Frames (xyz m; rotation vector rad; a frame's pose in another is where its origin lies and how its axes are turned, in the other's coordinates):
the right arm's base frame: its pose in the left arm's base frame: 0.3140 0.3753 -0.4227 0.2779 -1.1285 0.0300
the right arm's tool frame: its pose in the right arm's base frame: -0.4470 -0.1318 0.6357 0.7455 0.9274 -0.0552
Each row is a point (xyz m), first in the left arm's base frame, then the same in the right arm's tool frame.
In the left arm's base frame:
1: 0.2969 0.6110 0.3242
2: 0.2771 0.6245 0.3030
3: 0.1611 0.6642 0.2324
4: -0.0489 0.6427 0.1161
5: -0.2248 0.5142 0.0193
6: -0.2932 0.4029 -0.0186
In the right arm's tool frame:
1: 1.0834 0.5532 0.3097
2: 1.0642 0.5554 0.2843
3: 0.9542 0.5830 0.1997
4: 0.7254 0.5893 0.1244
5: 0.4945 0.5337 0.1448
6: 0.3827 0.4779 0.1987

